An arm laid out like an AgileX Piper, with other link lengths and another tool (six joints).
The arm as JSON. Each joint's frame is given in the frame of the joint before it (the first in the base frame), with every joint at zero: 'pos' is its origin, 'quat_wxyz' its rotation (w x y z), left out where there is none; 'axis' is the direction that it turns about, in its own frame. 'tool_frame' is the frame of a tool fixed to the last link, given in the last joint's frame.
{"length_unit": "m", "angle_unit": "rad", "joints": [
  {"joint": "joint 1", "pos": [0.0, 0.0, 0.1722], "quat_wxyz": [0.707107, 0.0, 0.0, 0.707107], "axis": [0.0, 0.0, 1.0]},
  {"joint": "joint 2", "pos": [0.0, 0.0, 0.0], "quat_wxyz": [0.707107, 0.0, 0.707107, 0.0], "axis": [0.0, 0.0, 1.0]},
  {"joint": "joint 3", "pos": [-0.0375, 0.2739, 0.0], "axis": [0.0, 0.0, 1.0]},
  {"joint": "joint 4", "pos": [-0.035, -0.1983, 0.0], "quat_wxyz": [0.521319, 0.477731, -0.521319, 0.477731], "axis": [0.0, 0.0, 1.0]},
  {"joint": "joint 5", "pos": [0.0, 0.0, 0.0], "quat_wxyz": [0.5, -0.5, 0.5, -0.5], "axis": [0.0, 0.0, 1.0]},
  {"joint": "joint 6", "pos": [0.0, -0.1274, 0.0], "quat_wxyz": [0.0, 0.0, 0.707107, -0.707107], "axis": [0.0, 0.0, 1.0]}
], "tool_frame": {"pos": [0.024, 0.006, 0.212], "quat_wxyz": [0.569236, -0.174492, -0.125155, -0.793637]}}
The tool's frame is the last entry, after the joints.
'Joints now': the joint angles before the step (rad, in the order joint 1, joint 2, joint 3, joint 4, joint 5, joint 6). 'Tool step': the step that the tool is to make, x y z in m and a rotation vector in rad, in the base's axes. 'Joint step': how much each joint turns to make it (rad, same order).
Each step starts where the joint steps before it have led.
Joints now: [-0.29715, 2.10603, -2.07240, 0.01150, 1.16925, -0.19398]
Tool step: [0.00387, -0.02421, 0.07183, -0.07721, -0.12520, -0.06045]
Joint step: [-0.00001, -0.10047, -0.04237, -0.06780, 0.00170, 0.06001]
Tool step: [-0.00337, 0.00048, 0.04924, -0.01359, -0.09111, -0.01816]
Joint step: [0.00000, -0.08567, -0.00525, 0.00012, 0.00100, 0.02267]
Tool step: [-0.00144, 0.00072, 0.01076, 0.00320, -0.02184, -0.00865]
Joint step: [0.00000, -0.01930, -0.00104, 0.00187, 0.00101, 0.01194]
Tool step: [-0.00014, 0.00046, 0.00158, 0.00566, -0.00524, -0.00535]
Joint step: [0.00000, -0.00301, 0.00008, 0.00196, -0.00004, 0.00783]
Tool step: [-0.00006, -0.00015, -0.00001, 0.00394, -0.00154, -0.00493]
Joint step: [0.00000, 0.00003, -0.00003, -0.00001, 0.00000, 0.00650]
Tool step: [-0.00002, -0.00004, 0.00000, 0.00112, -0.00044, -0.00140]
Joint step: [0.00000, -0.00001, 0.00000, 0.00000, 0.00000, 0.00185]
